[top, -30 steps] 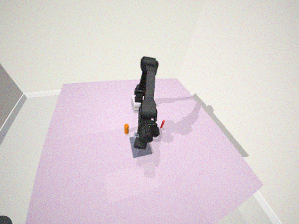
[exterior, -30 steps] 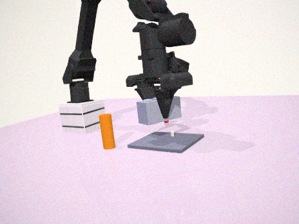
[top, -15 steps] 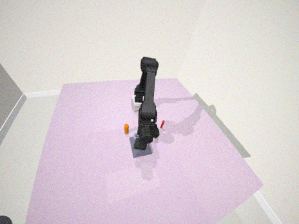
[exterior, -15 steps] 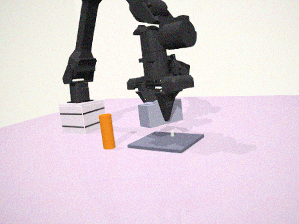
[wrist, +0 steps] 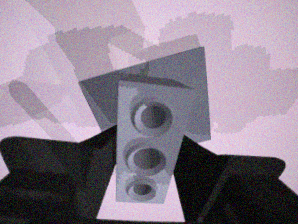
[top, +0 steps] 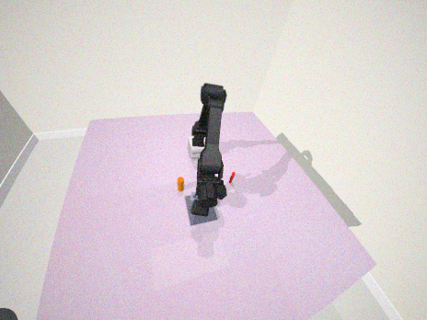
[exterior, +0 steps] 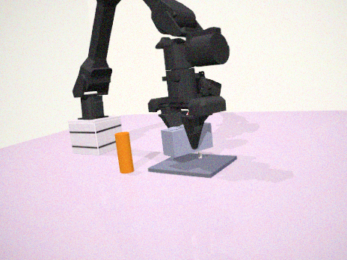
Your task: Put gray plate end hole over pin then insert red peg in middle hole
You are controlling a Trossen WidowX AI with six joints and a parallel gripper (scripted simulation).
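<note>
My gripper tip is 1 cm short of the gray base, 2 cm to the right of it and 3 cm above it. From my gripper tip the other things lie so: gray plate 3 cm above; then orange cylinder 10 cm behind, 9 cm to the right; then red peg 13 cm behind, 17 cm to the left.
</note>
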